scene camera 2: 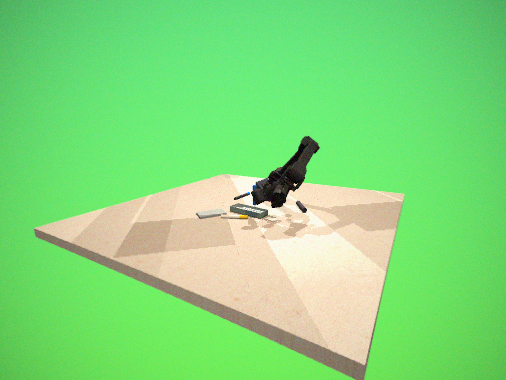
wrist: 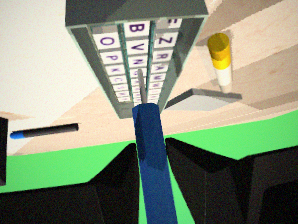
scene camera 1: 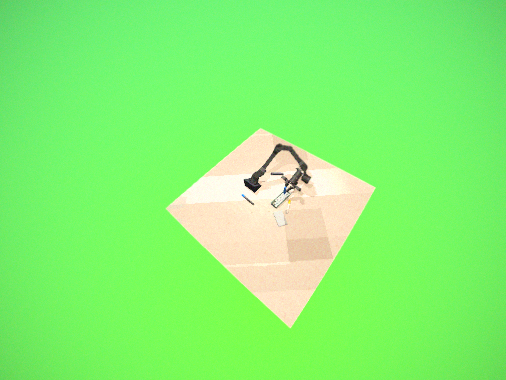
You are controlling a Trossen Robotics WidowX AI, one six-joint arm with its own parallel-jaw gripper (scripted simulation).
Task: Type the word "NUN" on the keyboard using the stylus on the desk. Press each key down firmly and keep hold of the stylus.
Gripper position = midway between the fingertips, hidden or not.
Observation:
In view: the gripper (wrist: 151, 147), a flat grey block (wrist: 194, 99) and a white marker (wrist: 218, 44).

